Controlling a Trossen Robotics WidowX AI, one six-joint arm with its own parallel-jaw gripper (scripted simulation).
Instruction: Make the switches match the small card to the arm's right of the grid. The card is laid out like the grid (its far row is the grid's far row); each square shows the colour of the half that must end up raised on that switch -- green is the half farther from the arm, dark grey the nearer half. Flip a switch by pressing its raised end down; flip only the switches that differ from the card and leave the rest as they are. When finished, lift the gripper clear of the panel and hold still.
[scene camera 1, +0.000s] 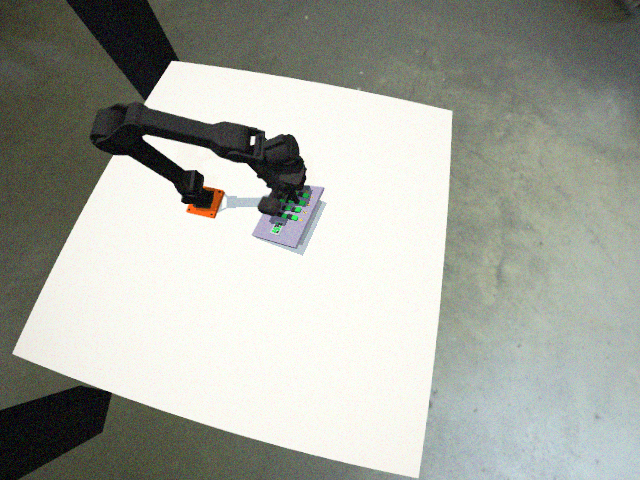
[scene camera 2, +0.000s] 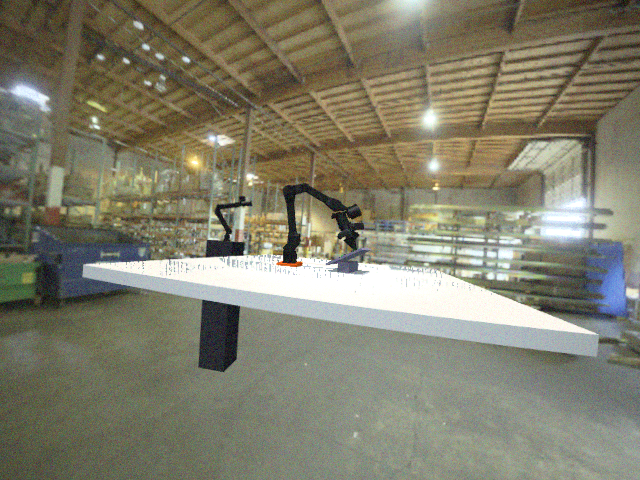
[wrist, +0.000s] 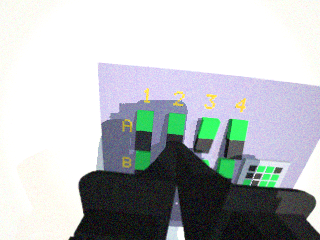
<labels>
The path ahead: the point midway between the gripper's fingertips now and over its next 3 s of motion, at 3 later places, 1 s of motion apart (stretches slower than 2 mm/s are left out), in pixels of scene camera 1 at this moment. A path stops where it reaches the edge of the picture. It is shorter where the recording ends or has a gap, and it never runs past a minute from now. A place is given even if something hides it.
My gripper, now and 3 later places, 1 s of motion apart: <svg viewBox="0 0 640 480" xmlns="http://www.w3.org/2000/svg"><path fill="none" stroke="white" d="M296 201L287 192L289 198L291 200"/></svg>
</labels>
